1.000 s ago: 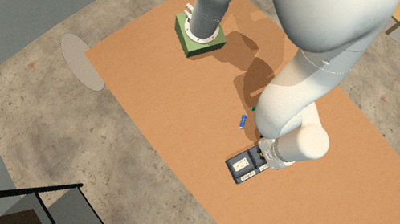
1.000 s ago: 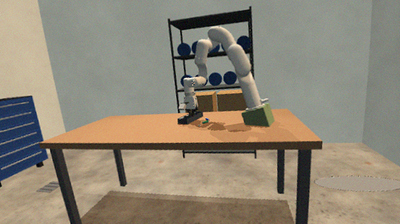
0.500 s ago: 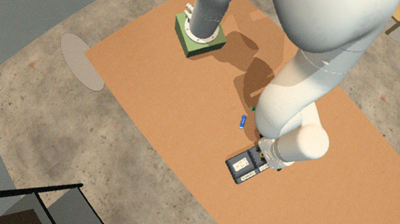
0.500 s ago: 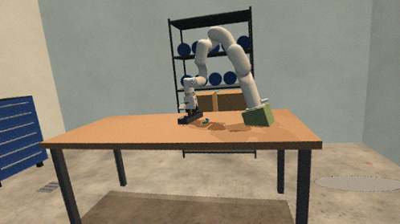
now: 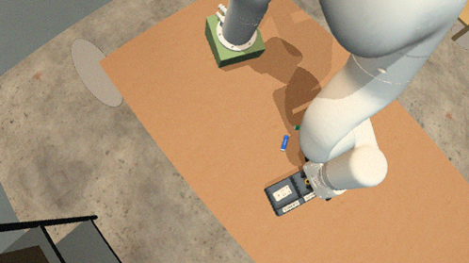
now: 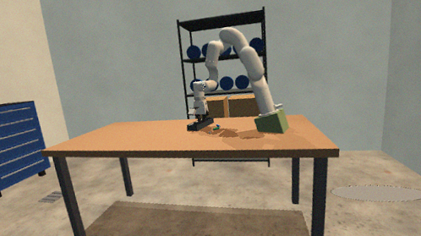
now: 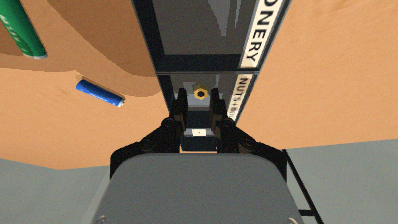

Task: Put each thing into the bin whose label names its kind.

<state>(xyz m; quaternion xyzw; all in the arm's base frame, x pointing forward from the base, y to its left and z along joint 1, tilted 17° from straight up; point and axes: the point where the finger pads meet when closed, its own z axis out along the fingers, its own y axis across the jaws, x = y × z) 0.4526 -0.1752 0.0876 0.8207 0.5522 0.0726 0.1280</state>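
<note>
The dark three-part bin is 10 mm ahead of my hand and 20 mm below it. Also, from my hand: blue battery: 120 mm behind, 40 mm to the left, 30 mm below; then white domino: 30 mm behind, 70 mm to the right, 30 mm below; then brass nut: 30 mm below.
</note>
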